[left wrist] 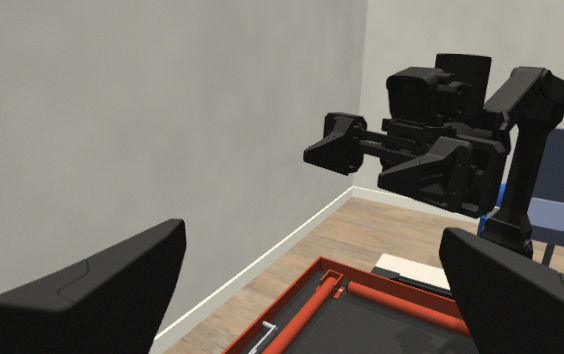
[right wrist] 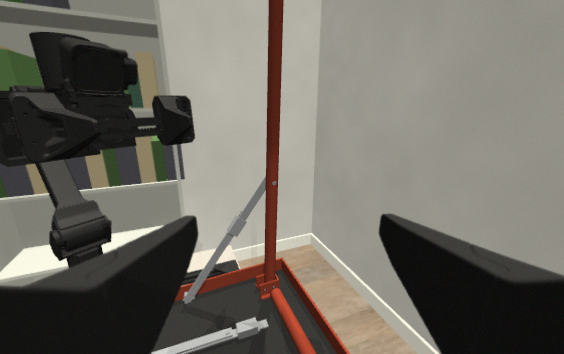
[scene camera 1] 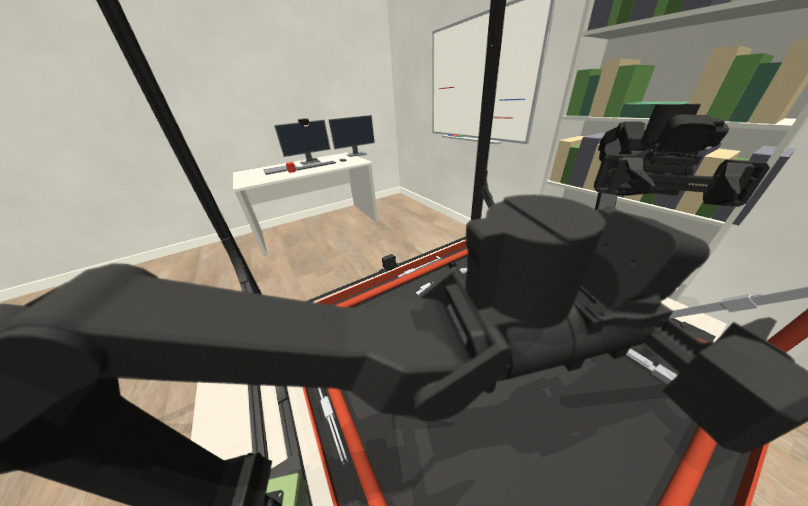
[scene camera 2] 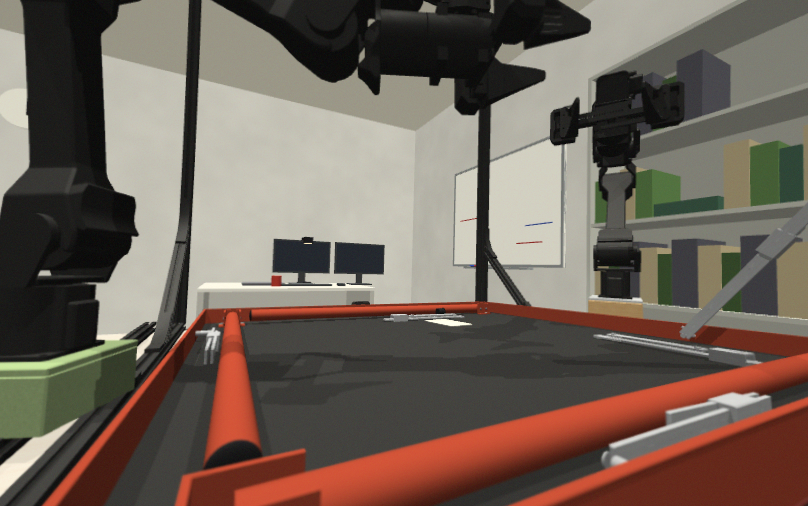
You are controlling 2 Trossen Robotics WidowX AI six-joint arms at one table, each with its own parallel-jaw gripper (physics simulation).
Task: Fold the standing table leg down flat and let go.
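Seen in the pictures: left gripper, between the fingertips: [left wrist: 314,237] [right wrist: 150,124] [scene camera 1: 692,192] [scene camera 2: 608,92]; right gripper, between the fingertips: [left wrist: 338,167] [right wrist: 289,224] [scene camera 1: 704,287] [scene camera 2: 565,54]; left arm's base, origin of its link: [scene camera 2: 615,297]; right arm's base, origin of its link: [scene camera 2: 38,352].
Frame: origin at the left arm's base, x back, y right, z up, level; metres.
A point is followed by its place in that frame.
The red table leg [right wrist: 274,100] @[x -0.305, y -0.238, z 0.347 m] stands upright at the frame's corner in the right wrist view. Its grey brace [right wrist: 236,226] @[x -0.246, y -0.189, z 0.106 m] [scene camera 2: 739,275] @[x -0.220, y -0.161, z 0.058 m] [scene camera 1: 703,308] @[x -0.224, y -0.168, z 0.064 m] slants from the tabletop to the leg. Part of the leg [scene camera 1: 796,328] @[x -0.300, y -0.230, z 0.117 m] shows at the right edge of scene camera 1. My right gripper [right wrist: 289,224] @[x -0.533, y 0.033, z 0.294 m] [scene camera 2: 565,51] @[x -0.533, y 0.033, z 0.294 m] [left wrist: 338,167] @[x -0.533, y 0.033, z 0.294 m] is open and empty, above the table; the leg shows between its fingers, farther off. My left gripper [left wrist: 314,237] @[x -0.350, y 0.000, z 0.324 m] [scene camera 1: 679,178] [scene camera 2: 614,112] [right wrist: 150,124] @[x -0.350, y 0.000, z 0.324 m] is open and empty, raised to the left of the leg in the right wrist view.
Other red legs [scene camera 2: 232,381] @[x -0.794, y 0.205, z -0.026 m] [scene camera 2: 369,311] @[x -0.281, y 0.500, z -0.053 m] [scene camera 2: 506,441] @[x -0.760, y 0.025, z -0.027 m] lie flat inside the red-rimmed underside [scene camera 2: 381,387] @[x -0.670, y 0.168, z -0.057 m], beside folded grey braces [scene camera 2: 655,345] @[x -0.280, y -0.058, z -0.052 m] [right wrist: 210,340] @[x -0.294, y -0.076, z -0.045 m]. In scene camera 1, the right arm crosses in front of the table. Black posts [scene camera 1: 490,89] @[x 0.171, y 0.383, z 0.456 m] and a bookshelf [scene camera 1: 673,121] stand behind.
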